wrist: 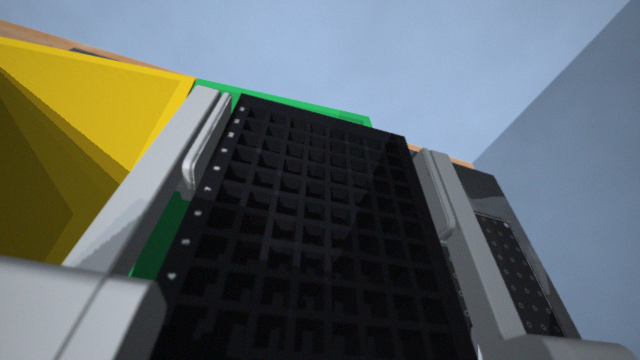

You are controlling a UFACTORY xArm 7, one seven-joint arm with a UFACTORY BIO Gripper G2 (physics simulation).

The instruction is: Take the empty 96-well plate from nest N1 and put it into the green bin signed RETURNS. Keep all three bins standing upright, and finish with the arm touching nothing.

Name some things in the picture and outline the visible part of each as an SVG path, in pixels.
My gripper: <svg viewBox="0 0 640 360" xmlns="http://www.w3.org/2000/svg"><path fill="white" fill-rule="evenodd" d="M413 158L413 163L441 246L448 247L482 360L638 360L631 350L617 343L527 334L449 156L434 150L429 151L427 148L422 148ZM229 92L223 93L221 97L221 92L218 89L199 84L195 86L61 265L0 255L0 360L149 360L161 330L167 306L156 281L128 276L174 191L180 192L182 200L192 200L231 116L232 96Z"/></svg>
A black 96-well plate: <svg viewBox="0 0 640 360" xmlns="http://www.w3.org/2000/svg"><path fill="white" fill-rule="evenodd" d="M241 93L155 279L165 299L167 309L149 360L478 360L405 137Z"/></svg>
A green bin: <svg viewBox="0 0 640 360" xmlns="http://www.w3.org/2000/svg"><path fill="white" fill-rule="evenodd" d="M180 192L174 191L128 277L155 281L191 202L182 200ZM192 89L198 84L218 89L221 92L221 97L223 93L229 92L232 96L231 114L241 93L373 128L368 116L197 78Z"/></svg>
